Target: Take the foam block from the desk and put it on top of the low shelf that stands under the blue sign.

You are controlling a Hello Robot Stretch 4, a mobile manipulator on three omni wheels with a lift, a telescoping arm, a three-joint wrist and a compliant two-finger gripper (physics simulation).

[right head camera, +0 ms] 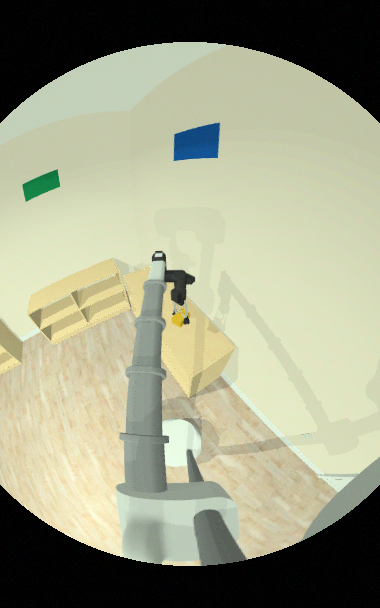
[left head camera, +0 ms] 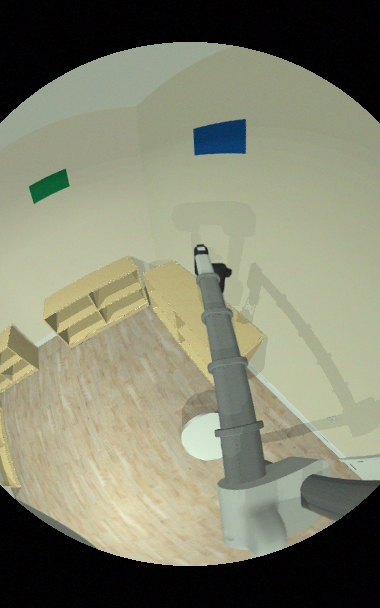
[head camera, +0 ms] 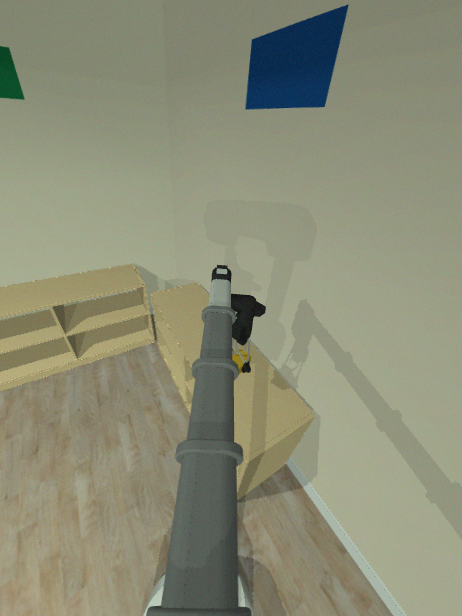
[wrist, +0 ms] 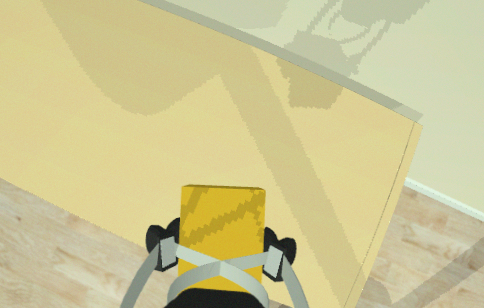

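Pixels of known places: gripper, fingertip midpoint: [right head camera: 180,319] [wrist: 221,239]; robot's base, origin of the base link: [right head camera: 175,441] [left head camera: 206,434].
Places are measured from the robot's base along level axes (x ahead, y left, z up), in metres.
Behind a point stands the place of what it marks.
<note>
My gripper [head camera: 241,362] {x 0.689, y -0.087, z 0.785 m} [right head camera: 180,316] {x 0.689, y -0.087, z 0.785 m} [wrist: 221,239] {x 0.689, y -0.087, z 0.785 m} is shut on the yellow foam block [head camera: 239,358] {x 0.691, y -0.091, z 0.829 m} [right head camera: 178,318] {x 0.663, y -0.077, z 0.829 m} [wrist: 222,215] {x 0.710, y -0.104, z 0.829 m}, one fingertip on each side. The low shelf [head camera: 280,400] {x 0.666, y -0.304, z 0.583 m} [left head camera: 175,280] {x 1.266, y 0.152, z 0.583 m} [right head camera: 175,345] {x 0.635, y -0.052, z 0.583 m} [wrist: 150,150] {x 0.831, y -0.048, z 0.583 m}, of light wood, stands against the wall under the blue sign [head camera: 297,62] {x 1.086, y -0.187, z 1.733 m} [left head camera: 220,137] {x 1.104, y -0.176, z 1.721 m} [right head camera: 196,142] {x 1.102, y -0.177, z 1.721 m}. The block is held above the shelf top, apart from it, and its shadow falls near the back edge. In the left head view the arm hides the block and fingers. The desk does not show in these views.
A second low shelf [head camera: 75,292] {x 1.393, y 0.996, z 0.583 m} [left head camera: 90,285] {x 1.347, y 1.073, z 0.583 m} [right head camera: 75,286] {x 1.316, y 1.027, z 0.583 m} stands left of it, below the green sign [head camera: 10,75] {x 1.674, y 1.144, z 1.716 m} [left head camera: 49,186] {x 1.587, y 1.286, z 1.705 m} [right head camera: 41,185] {x 1.589, y 1.283, z 1.708 m}. The wall is close behind the wrist. A white round disc [left head camera: 201,437] {x -0.003, y 0.051, z 0.187 m} [right head camera: 180,442] {x -0.001, y -0.047, z 0.187 m} shows low beside the arm.
</note>
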